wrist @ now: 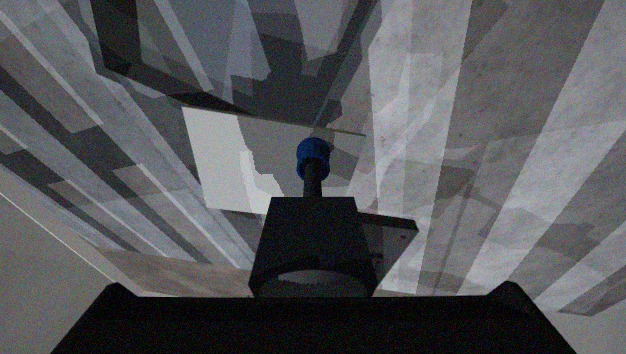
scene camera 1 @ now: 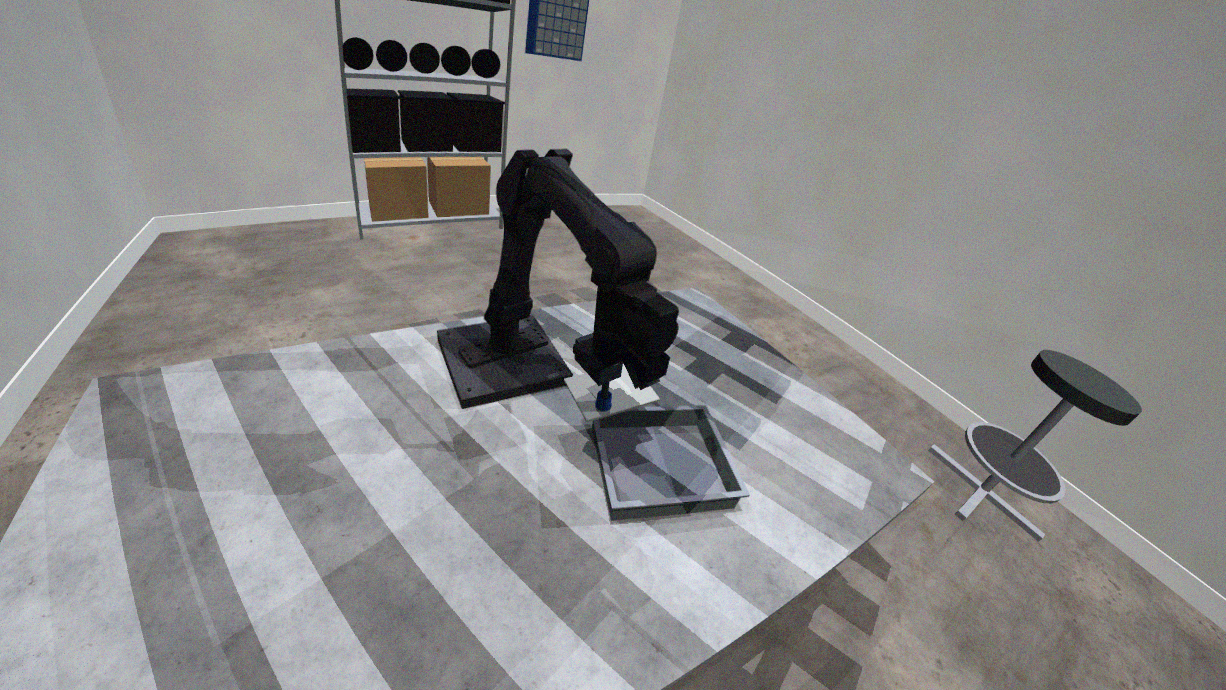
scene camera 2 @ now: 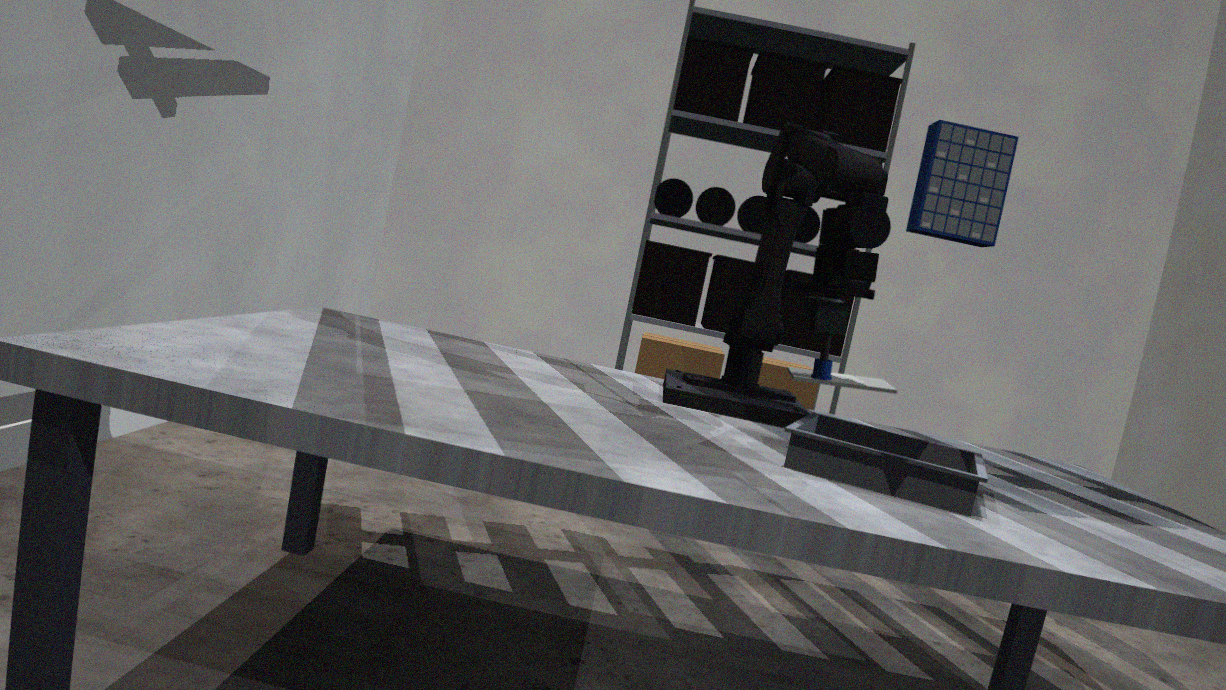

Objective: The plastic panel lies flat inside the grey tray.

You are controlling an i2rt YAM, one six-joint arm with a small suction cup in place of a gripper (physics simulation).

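Where they show: hand, tool point: [wrist: 312, 148] [scene camera 1: 602, 408] [scene camera 2: 820, 385]; arm's base, link origin: [scene camera 1: 504, 347] [scene camera 2: 738, 390].
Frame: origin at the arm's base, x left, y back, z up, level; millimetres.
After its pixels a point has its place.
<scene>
The plastic panel [scene camera 1: 635, 390] @(y -323, x 102, z 83 mm) [scene camera 2: 864, 382] @(y -319, x 96, z 82 mm) [wrist: 215, 160] @(y -317, x 118, z 84 mm) is a thin, pale, flat plate. It hangs roughly level above the table on my suction cup. My gripper [scene camera 1: 603, 401] [scene camera 2: 822, 370] [wrist: 313, 156], a small blue cup on a dark rod, is on the panel's upper face, off its middle. The grey tray [scene camera 1: 677, 511] @(y -521, x 56, z -20 mm) [scene camera 2: 840, 462] @(y -499, x 13, z -7 mm) [wrist: 117, 32] @(y -417, x 235, z -1 mm) is a shallow open box standing on the table. The panel is higher than the tray's rim and on the robot-base side of it. In scene camera 1, the arm hides part of the panel.
The robot's dark base plate [scene camera 1: 480, 385] @(y -93, x -101, z -3 mm) [scene camera 2: 703, 390] @(y -78, x -81, z -3 mm) [wrist: 395, 245] @(y -66, x -119, z -3 mm) stands behind the tray on the striped-looking table [scene camera 1: 257, 548] @(y -247, x -538, z -31 mm) [scene camera 2: 386, 428] @(y -641, x -518, z -30 mm). Beyond the table are a shelf rack [scene camera 1: 424, 78] [scene camera 2: 712, 130], a stool [scene camera 1: 1085, 385] and a blue wall organizer [scene camera 1: 557, 30] [scene camera 2: 969, 184].
</scene>
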